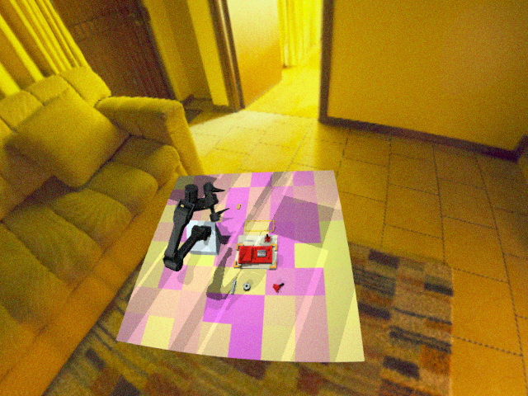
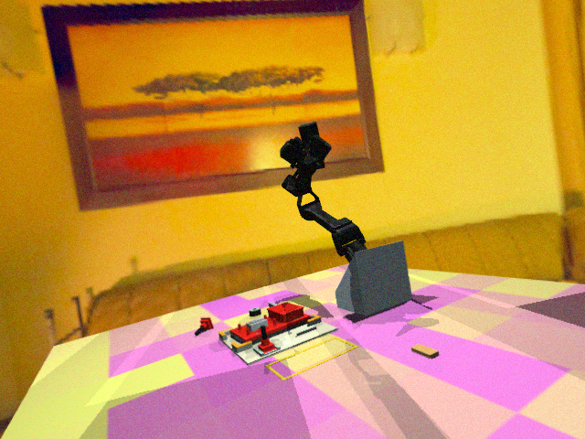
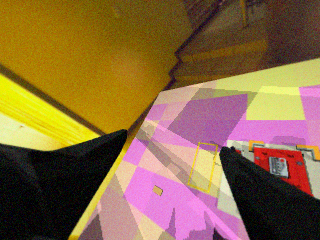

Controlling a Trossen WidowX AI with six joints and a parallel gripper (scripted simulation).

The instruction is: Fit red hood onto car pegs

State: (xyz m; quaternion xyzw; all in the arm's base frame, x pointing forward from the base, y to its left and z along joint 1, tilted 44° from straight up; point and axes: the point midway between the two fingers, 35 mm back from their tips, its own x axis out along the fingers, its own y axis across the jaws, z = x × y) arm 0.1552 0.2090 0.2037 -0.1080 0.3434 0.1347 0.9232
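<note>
The red hood lies 37 cm below my gripper tip, 10 cm to the right of it and 5 cm ahead of it. The rest, counted from my gripper tip: jig (40 cm below, 11 cm ahead, 7 cm to the right); orange block (40 cm below, 28 cm to the left, 8 cm behind); grey rod (40 cm below, 30 cm to the right, 1 cm ahead).
</note>
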